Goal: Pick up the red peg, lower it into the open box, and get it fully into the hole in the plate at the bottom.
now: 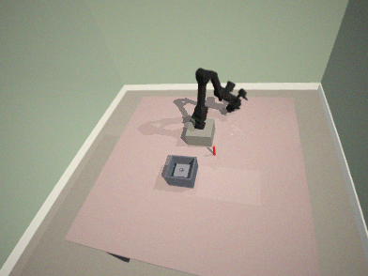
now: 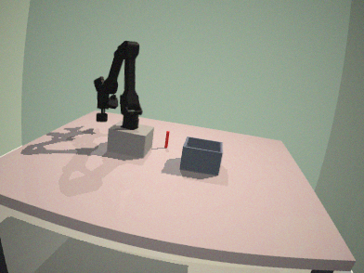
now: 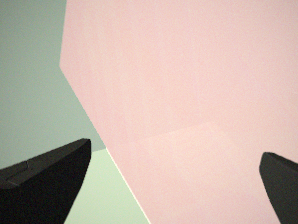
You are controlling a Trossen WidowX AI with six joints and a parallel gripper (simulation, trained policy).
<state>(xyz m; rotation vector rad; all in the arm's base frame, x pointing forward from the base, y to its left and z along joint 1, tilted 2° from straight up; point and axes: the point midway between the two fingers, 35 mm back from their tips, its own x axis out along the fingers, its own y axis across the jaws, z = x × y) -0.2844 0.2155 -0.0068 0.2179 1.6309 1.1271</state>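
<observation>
Right now the red peg is 440 mm ahead of my gripper tip, 100 mm to the right of it and 40 mm below it. From my gripper tip the other things lie so: grey plate (640 mm ahead, 240 mm to the right, 30 mm below); then grey-blue box (640 mm ahead, 240 mm to the right, 50 mm below).
</observation>
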